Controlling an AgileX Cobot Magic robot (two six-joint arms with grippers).
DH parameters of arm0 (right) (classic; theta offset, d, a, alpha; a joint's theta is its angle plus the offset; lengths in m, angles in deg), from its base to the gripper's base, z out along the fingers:
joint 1: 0 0.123 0 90
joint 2: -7.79 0 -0.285 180
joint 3: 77.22 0 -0.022 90
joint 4: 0 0.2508 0 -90
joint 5: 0 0 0.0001 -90
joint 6: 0 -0.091 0 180
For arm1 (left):
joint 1: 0 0.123 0 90
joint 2: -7.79 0 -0.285 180
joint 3: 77.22 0 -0.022 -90
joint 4: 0 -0.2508 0 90
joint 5: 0 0 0.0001 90
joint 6: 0 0.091 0 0
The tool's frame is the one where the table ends.
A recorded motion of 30 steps. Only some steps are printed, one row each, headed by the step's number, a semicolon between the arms.
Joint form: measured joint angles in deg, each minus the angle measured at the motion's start. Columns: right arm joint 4, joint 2, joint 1, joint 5, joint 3, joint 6; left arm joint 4, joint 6, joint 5, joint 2, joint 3, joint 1.
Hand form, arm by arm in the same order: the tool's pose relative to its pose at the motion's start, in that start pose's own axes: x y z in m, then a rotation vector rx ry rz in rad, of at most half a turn. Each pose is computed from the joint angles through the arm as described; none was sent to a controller.
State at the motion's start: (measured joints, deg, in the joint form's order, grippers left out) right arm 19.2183 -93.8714 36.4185 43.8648 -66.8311 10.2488; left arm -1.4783 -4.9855 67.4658 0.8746 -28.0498 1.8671
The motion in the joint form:
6: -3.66 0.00 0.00 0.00 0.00 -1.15; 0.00 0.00 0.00 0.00 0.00 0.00
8: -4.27 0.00 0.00 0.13 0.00 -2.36; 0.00 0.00 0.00 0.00 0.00 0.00
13: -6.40 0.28 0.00 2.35 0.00 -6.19; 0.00 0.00 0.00 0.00 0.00 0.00
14: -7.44 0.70 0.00 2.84 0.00 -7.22; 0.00 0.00 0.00 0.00 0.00 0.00
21: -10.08 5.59 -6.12 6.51 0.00 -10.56; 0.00 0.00 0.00 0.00 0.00 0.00
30: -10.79 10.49 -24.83 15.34 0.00 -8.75; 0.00 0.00 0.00 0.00 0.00 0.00
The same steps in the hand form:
6: 0.0006 -0.0040 -0.0001 0.0436 0.0074 -0.0260; 0.0000 0.0000 0.0000 0.0000 0.0000 0.0000
8: 0.0009 -0.0046 -0.0001 0.0507 0.0104 -0.0125; 0.0000 0.0000 0.0000 0.0000 0.0000 0.0000
13: 0.0045 -0.0062 -0.0020 0.0729 0.0457 0.0281; 0.0000 0.0000 0.0000 0.0000 0.0000 0.0000
14: 0.0052 -0.0067 -0.0047 0.0850 0.0479 0.0322; 0.0000 0.0000 0.0000 0.0000 0.0000 0.0000
21: 0.0088 -0.0350 -0.0422 0.1532 0.0074 0.1426; 0.0000 0.0000 0.0000 0.0000 0.0000 0.0000
30: 0.0378 -0.1133 -0.1003 0.2705 0.0184 0.3959; 0.0000 0.0000 0.0000 0.0000 0.0000 0.0000

